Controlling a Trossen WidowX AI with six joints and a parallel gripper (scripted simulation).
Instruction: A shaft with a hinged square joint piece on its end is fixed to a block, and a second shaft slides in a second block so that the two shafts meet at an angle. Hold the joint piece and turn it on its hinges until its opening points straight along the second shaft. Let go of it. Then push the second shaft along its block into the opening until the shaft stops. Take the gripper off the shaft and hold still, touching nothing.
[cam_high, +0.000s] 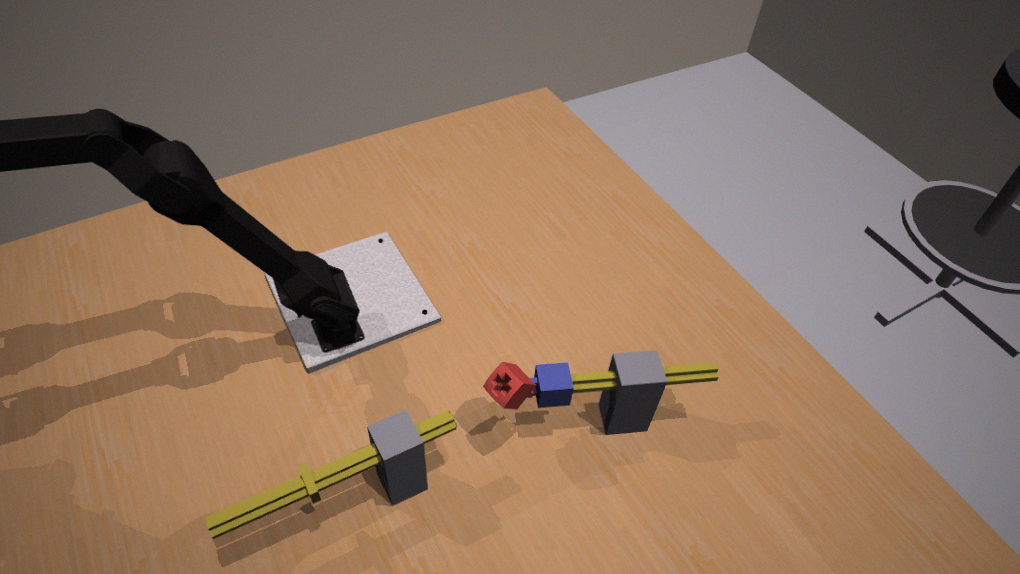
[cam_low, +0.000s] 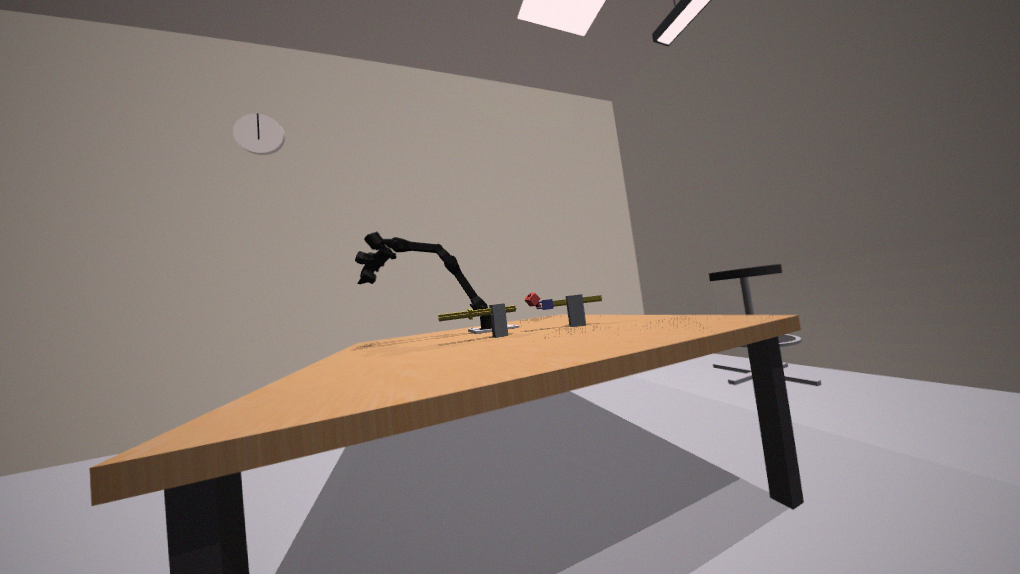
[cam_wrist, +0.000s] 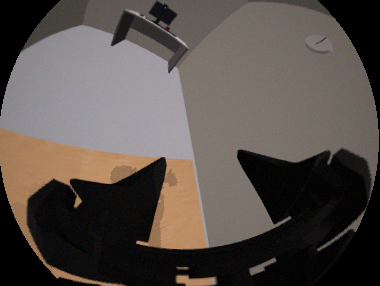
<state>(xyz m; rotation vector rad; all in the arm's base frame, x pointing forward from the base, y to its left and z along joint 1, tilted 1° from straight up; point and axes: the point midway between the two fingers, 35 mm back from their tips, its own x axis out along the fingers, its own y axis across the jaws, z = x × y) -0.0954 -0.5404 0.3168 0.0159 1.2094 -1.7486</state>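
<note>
Now: the red joint piece 710 mm to the left of my gripper tip, 380 mm ahead of it and 200 mm below it.
</note>
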